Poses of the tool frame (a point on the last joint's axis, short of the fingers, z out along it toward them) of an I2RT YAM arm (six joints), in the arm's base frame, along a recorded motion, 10 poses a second.
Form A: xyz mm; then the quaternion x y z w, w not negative.
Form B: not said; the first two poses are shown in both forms.
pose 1, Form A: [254.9 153.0 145.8 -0.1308 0.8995 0.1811 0.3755]
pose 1, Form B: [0.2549 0.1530 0.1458 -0.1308 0.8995 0.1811 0.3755]
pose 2, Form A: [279.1 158.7 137.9 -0.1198 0.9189 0.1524 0.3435]
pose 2, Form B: [0.2791 0.1587 0.1379 -0.1198 0.9189 0.1524 0.3435]
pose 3, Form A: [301.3 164.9 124.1 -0.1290 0.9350 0.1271 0.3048]
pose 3, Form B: [0.3013 0.1649 0.1241 -0.1290 0.9350 0.1271 0.3048]
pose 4, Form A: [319.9 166.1 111.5 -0.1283 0.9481 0.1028 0.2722]
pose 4, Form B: [0.3199 0.1661 0.1115 -0.1283 0.9481 0.1028 0.2722]
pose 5, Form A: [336.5 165.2 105.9 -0.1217 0.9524 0.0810 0.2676]
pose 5, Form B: [0.3365 0.1652 0.1059 -0.1217 0.9524 0.0810 0.2676]
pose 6, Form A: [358.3 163.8 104.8 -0.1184 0.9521 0.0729 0.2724]
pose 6, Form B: [0.3583 0.1638 0.1048 -0.1184 0.9521 0.0729 0.2724]
